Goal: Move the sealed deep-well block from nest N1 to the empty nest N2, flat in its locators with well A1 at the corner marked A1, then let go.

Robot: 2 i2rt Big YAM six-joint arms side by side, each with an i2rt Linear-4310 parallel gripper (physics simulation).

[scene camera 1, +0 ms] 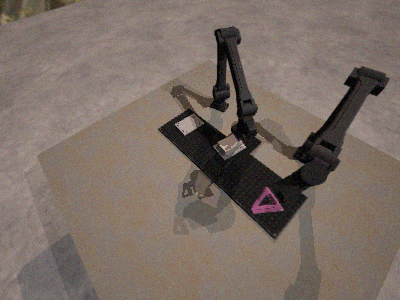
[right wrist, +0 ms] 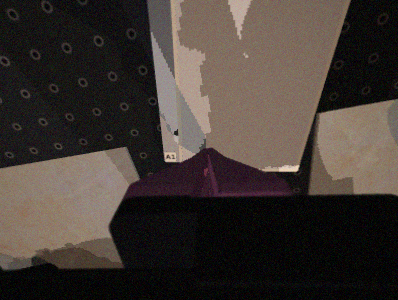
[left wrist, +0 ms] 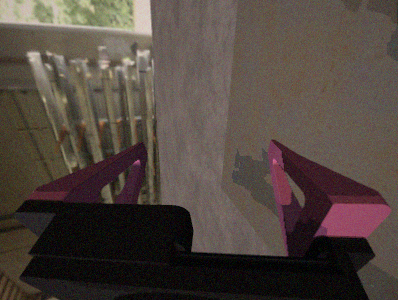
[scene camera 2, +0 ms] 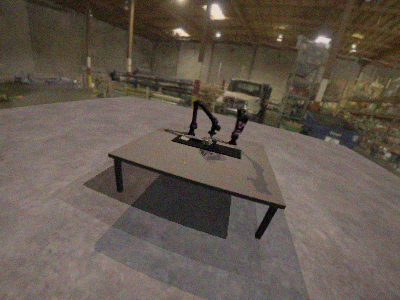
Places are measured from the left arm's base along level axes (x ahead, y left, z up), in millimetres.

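Where they show: left gripper, between the fingertips: (scene camera 1: pixel 252 209) (left wrist: pixel 205 147) (scene camera 2: pixel 237 131); right gripper, between the fingertips: (scene camera 1: pixel 238 140) (right wrist: pixel 208 156) (scene camera 2: pixel 210 138); left arm's base, origin of its link: (scene camera 2: pixel 232 143); right arm's base, origin of its link: (scene camera 1: pixel 219 106) (scene camera 2: pixel 191 134).
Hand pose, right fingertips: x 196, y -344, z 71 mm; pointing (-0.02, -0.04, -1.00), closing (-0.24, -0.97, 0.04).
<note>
Things, the pixels of their top centre, and the offset from my right fingertips. "spot": a spot on its surface instead. Level surfaces: height alone.
- sealed deep-well block, centre of its top: (right wrist: pixel 250 79) (scene camera 1: pixel 230 142) dz -5, dx +38, dy -35 mm
- black perforated board, height of its surface: dz -60 mm
- small A1 label, a spot on its surface: (right wrist: pixel 170 157) spot: dz -46, dx -19, dy +39 mm
- empty nest, centre of its top: (scene camera 1: pixel 189 122) (scene camera 2: pixel 185 137) dz -36, dx +54, dy -354 mm
- tan table, height of its surface: dz -71 mm
The sealed deep-well block (scene camera 1: pixel 230 143) (right wrist: pixel 260 100) has a pale top and sits in a white nest near the middle of the black perforated board (scene camera 1: pixel 200 157). A small A1 label (right wrist: pixel 170 157) shows at its near left corner in the right wrist view. The empty nest (scene camera 1: pixel 189 124) (scene camera 2: pixel 185 138), a white plate, lies at the board's upper left end. My right gripper (scene camera 1: pixel 243 138) (right wrist: pixel 208 156) is shut and empty, its tips over the block's near end; whether they touch it is unclear. My left gripper (scene camera 1: pixel 264 202) (left wrist: pixel 205 147) is open and empty above the board's lower right end.
The board lies on a tan table (scene camera 1: pixel 125 200) (scene camera 2: pixel 165 160). Both dark arms stand along the board's far side. Arm shadows fall across the table and board. Grey floor (scene camera 2: pixel 60 130) surrounds the table, with a truck (scene camera 2: pixel 245 95) beyond.
</note>
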